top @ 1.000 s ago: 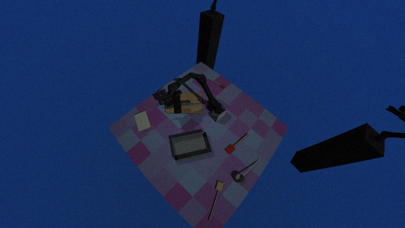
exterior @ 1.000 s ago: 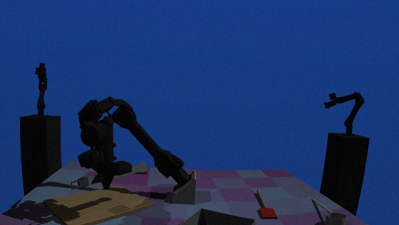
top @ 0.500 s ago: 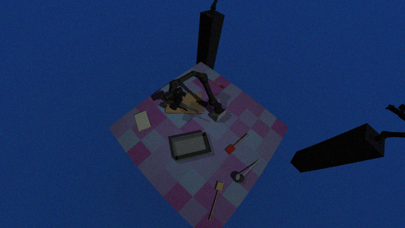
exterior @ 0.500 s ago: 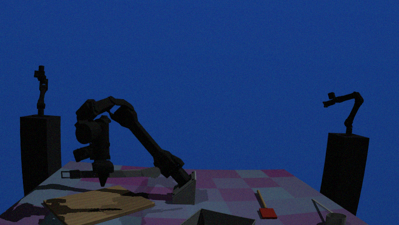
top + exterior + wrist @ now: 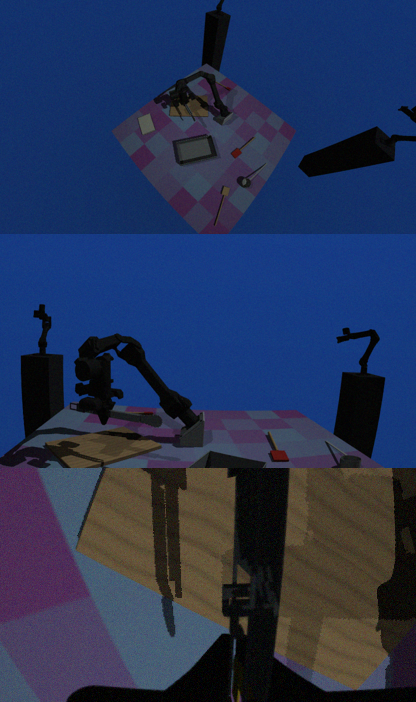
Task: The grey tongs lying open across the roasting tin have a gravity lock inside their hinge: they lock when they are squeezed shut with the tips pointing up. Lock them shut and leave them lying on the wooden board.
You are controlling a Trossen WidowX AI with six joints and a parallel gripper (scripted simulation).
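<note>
Right now my gripper tip is 110 mm above the wooden board, 80 mm past it and 30 mm to the left of it. From my gripper tip the other things lie so: roasting tin 350 mm to the left, 170 mm ahead, 90 mm below; then beige block 350 mm ahead, 130 mm to the right, 110 mm below; then red-tipped brush 530 mm behind, 120 mm below, 20 mm to the left.
</note>
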